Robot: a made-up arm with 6 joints.
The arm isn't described. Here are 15 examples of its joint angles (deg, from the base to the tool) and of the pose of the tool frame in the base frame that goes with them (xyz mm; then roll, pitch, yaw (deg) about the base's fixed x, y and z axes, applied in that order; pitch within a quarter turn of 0, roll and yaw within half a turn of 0).
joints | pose
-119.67 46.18 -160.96 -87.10 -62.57 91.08 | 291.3 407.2 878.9 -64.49 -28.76 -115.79
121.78 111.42 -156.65 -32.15 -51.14 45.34 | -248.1 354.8 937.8 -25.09 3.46 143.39
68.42 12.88 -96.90 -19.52 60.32 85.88 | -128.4 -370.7 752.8 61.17 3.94 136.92
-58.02 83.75 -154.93 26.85 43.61 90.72 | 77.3 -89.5 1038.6 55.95 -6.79 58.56
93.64 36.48 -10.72 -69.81 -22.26 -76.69 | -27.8 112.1 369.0 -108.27 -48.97 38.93
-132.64 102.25 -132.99 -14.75 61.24 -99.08 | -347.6 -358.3 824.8 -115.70 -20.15 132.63
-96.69 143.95 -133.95 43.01 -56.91 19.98 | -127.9 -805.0 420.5 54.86 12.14 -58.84
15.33 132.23 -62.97 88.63 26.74 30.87 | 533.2 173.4 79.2 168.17 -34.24 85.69
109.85 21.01 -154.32 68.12 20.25 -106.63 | 232.2 -698.4 667.1 17.55 -40.93 56.49
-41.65 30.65 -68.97 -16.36 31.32 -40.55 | -27.6 13.1 758.4 -73.94 36.22 -130.64
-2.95 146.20 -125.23 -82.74 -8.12 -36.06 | 835.4 -35.0 283.1 -106.45 -25.64 -77.34
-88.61 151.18 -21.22 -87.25 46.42 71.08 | -37.5 -193.0 -33.4 -144.14 -47.74 106.73
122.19 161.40 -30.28 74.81 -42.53 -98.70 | -82.1 201.6 -114.0 -154.01 -38.89 -29.72
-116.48 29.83 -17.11 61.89 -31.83 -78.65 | -65.3 -70.5 437.6 -65.25 71.62 149.16
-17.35 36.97 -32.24 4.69 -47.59 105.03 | 109.1 -37.7 568.7 40.21 -14.62 84.13
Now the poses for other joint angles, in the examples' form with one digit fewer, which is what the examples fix.
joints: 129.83 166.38 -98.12 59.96 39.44 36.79
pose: -440 477 -157 174.8 -33.3 -137.3
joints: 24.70 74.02 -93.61 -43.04 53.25 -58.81
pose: 307 106 792 -106.7 -8.8 -97.5
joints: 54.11 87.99 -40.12 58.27 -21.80 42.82
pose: 250 314 349 119.3 1.4 123.7
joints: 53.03 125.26 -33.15 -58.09 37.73 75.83
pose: 228 252 67 -144.1 -5.9 -147.5
